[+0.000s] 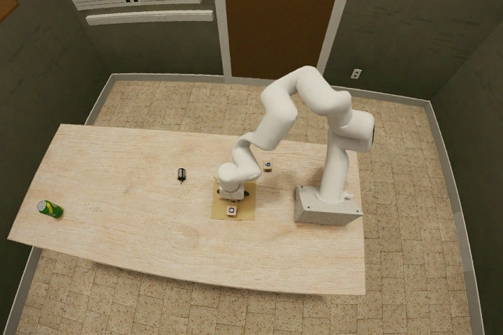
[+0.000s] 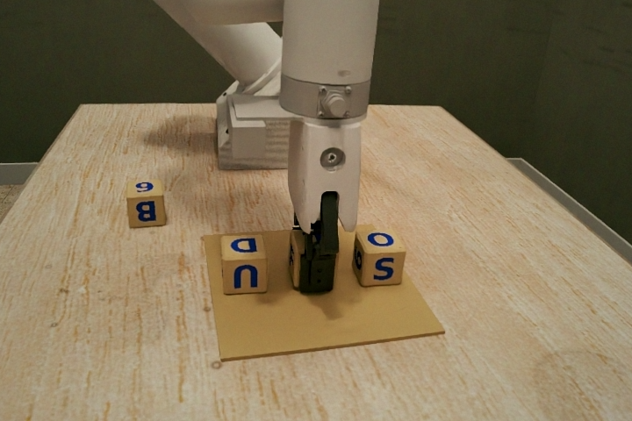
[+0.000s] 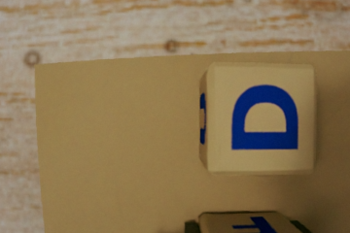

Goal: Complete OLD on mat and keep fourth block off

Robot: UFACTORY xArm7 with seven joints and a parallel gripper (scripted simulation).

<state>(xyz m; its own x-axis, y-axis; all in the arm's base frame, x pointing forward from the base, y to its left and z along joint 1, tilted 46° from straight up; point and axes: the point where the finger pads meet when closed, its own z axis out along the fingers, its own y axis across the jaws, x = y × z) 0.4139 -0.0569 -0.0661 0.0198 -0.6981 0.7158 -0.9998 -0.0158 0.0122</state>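
My hand is 3 cm above the tan mat. Round my hand: green can (90 cm ahead, 20 cm to the left, 4 cm above); then small black object (27 cm ahead, 7 cm to the right, 1 cm below).
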